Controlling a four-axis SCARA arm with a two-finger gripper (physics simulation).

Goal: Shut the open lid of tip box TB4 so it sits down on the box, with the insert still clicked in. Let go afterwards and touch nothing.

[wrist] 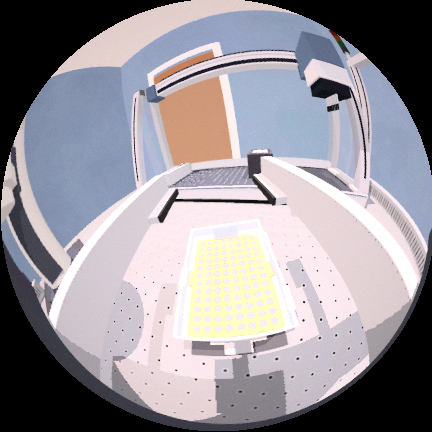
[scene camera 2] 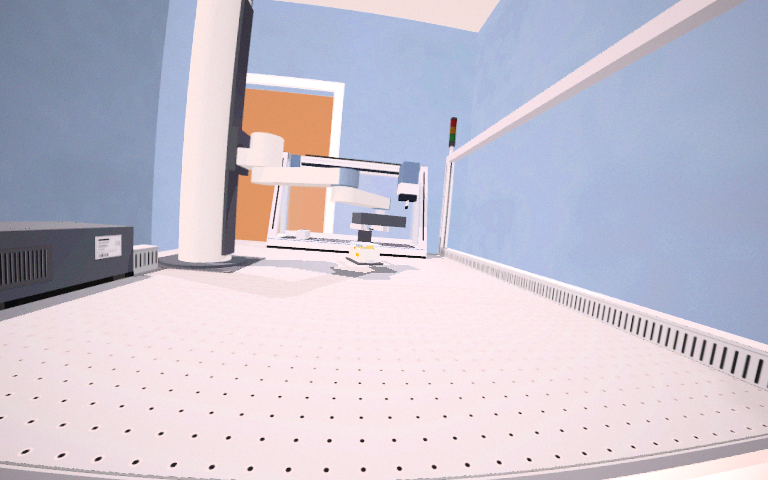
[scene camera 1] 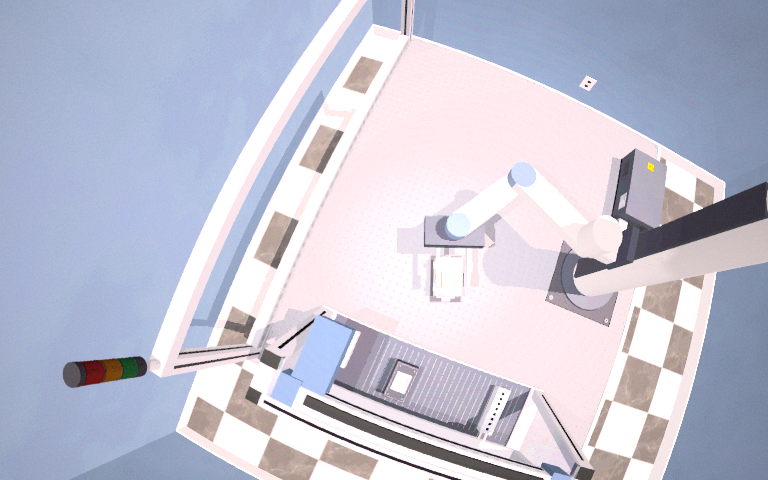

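Pixels of known places: gripper, fingertip midpoint: [wrist: 212, 174] [scene camera 1: 452, 287]; arm's base, link origin: [wrist: 63, 275] [scene camera 2: 205, 264] [scene camera 1: 587, 277].
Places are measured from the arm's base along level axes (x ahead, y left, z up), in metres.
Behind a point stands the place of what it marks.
The tip box TB4 [scene camera 1: 447, 277] @(x 0.522, y 0.217, z 0.090 m) [scene camera 2: 364, 254] @(x 0.518, y 0.147, z 0.052 m) [wrist: 232, 285] @(x 0.527, y 0.193, z 0.090 m) stands on the perforated table, with no readable label. Its yellow insert [wrist: 231, 282] @(x 0.522, y 0.204, z 0.070 m) with rows of round holes shows in the wrist view. It looks level; its clips are too small to judge. A clear, pale lid seems to lie flat over it, and no raised lid shows; whether it sits fully down is hard to tell. My gripper [scene camera 2: 372, 228] @(x 0.502, y 0.251, z 0.157 m) [wrist: 212, 174] @(x 0.502, y 0.251, z 0.157 m) is shut as far as it goes, holding nothing, its two plate fingers still apart. It hangs above the box, with a visible gap in scene camera 2.
A gantry [scene camera 1: 396, 433] @(x 0.528, y 0.632, z 0.520 m) [scene camera 2: 351, 164] @(x 0.429, y 0.622, z 0.488 m) [wrist: 235, 59] @(x 0.496, y 0.624, z 0.479 m) with a blue head [scene camera 1: 325, 353] @(x 0.729, y 0.533, z 0.501 m) [scene camera 2: 408, 171] @(x 0.723, y 0.465, z 0.450 m) [wrist: 320, 55] stands over a slatted deck. A dark module [scene camera 1: 401, 380] @(x 0.532, y 0.568, z 0.133 m) and a white strip [scene camera 1: 493, 412] @(x 0.210, y 0.569, z 0.107 m) are on the deck. The arm's column [scene camera 2: 209, 141] @(x 0.031, y -0.069, z 0.376 m) and a grey controller [scene camera 1: 640, 189] @(x -0.086, y -0.377, z 0.127 m) [scene camera 2: 67, 254] @(x -0.035, y -0.400, z 0.082 m) stand at the side.
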